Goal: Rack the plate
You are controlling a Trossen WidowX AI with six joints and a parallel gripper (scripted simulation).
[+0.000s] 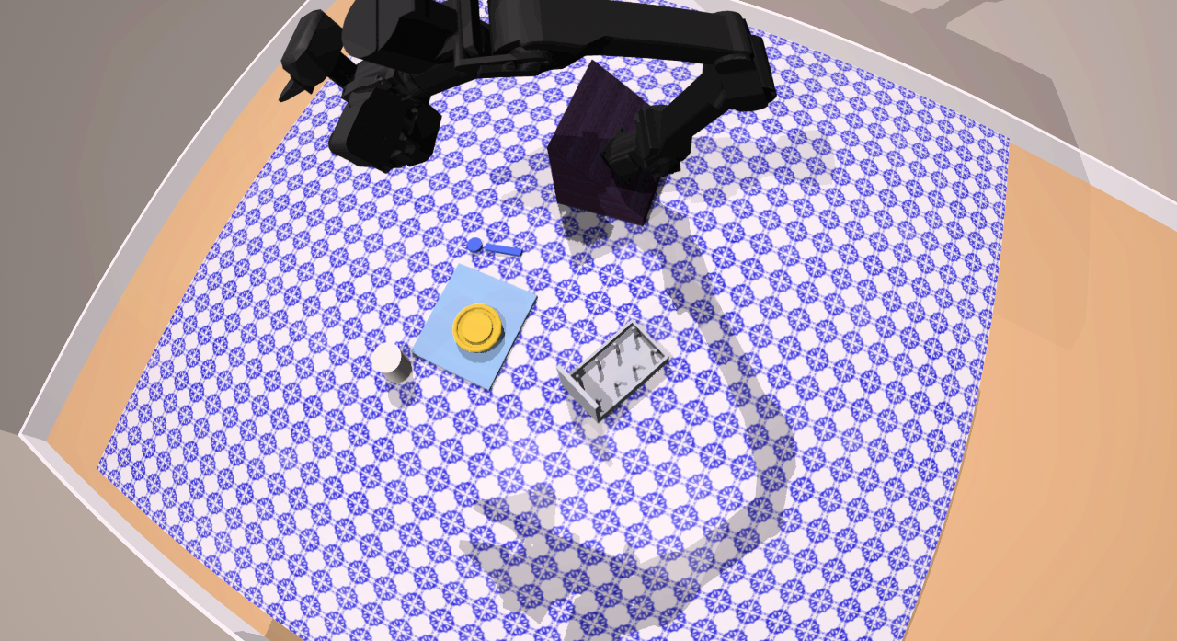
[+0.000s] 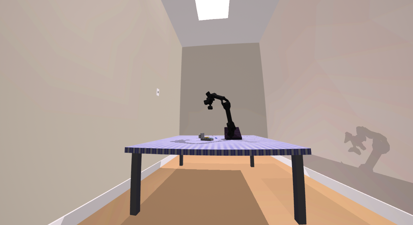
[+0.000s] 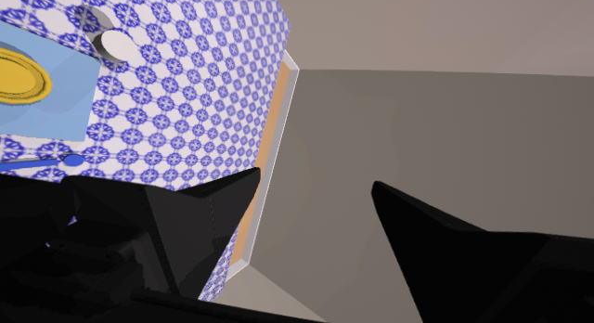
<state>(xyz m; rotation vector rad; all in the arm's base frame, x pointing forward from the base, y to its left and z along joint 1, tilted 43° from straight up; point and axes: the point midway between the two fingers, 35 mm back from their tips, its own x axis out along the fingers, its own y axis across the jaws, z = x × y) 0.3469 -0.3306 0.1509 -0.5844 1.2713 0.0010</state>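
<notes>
My gripper tip is 11 cm to the right of the yellow plate and 42 cm above it. The rest, counted from my gripper tip: blue spoon: 11 cm behind, 5 cm to the left, 43 cm below; light blue sheet: 10 cm to the left, 43 cm below; white cup: 11 cm ahead, 3 cm to the left, 41 cm below.
</notes>
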